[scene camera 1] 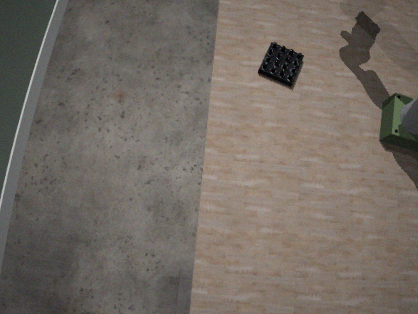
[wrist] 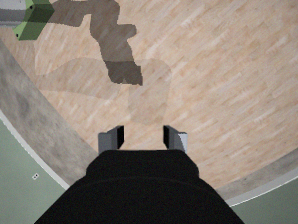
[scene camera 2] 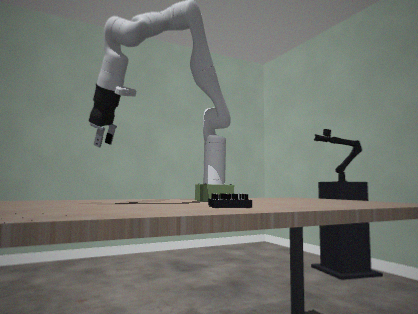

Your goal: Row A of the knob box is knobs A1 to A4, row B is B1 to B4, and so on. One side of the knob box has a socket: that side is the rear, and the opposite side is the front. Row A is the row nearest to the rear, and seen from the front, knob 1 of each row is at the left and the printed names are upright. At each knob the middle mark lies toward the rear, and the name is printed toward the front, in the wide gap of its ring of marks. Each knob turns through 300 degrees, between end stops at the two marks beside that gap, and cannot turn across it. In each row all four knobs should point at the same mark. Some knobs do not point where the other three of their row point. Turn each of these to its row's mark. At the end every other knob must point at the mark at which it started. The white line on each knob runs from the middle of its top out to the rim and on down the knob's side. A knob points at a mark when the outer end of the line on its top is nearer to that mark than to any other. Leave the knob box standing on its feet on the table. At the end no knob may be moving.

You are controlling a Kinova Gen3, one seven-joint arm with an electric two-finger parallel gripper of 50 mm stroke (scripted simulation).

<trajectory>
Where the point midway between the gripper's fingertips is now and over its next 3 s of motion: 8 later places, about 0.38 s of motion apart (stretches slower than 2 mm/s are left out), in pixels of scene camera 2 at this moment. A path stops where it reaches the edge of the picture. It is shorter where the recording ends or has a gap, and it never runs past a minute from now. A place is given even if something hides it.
My gripper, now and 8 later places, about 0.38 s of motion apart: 102, 144; 106, 147; 111, 149; 115, 151; 120, 153; 124, 155; 129, 156; 134, 159; 140, 161
</trajectory>
